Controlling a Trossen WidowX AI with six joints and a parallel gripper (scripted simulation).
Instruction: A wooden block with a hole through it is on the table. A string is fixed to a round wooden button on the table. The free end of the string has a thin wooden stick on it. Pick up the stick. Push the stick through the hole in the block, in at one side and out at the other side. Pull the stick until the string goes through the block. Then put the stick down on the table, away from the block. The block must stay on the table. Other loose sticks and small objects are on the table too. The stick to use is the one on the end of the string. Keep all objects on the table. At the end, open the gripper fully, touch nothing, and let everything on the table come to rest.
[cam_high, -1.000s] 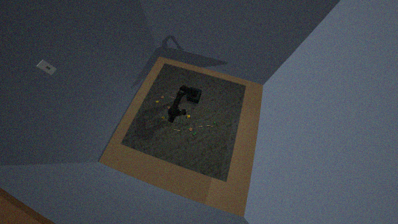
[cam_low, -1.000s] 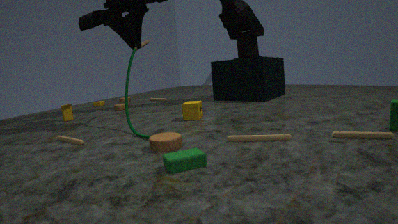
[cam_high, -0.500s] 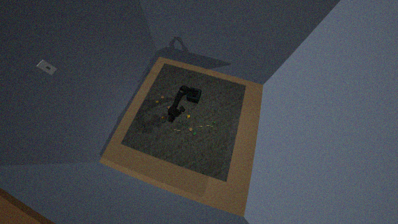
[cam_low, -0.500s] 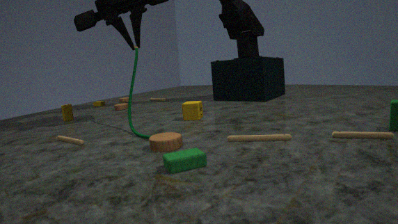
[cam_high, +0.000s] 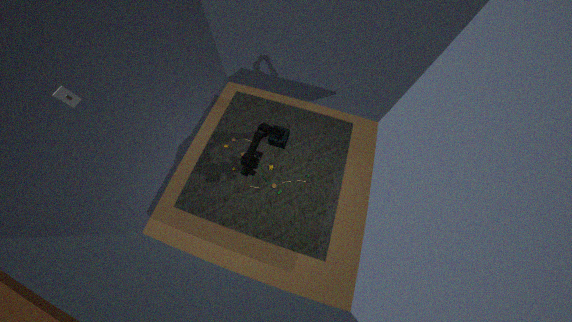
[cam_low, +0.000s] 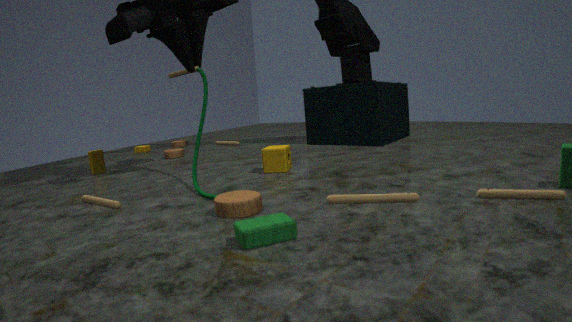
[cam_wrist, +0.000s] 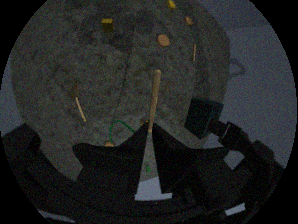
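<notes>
The thin wooden stick lies 1 cm to the right of my gripper tip. Also, from my gripper tip: green block 21 cm to the left, 17 cm ahead, 13 cm below; yellow block 12 cm below, 10 cm to the left, 3 cm behind; round wooden button 16 cm to the left, 13 cm below, 12 cm ahead.
</notes>
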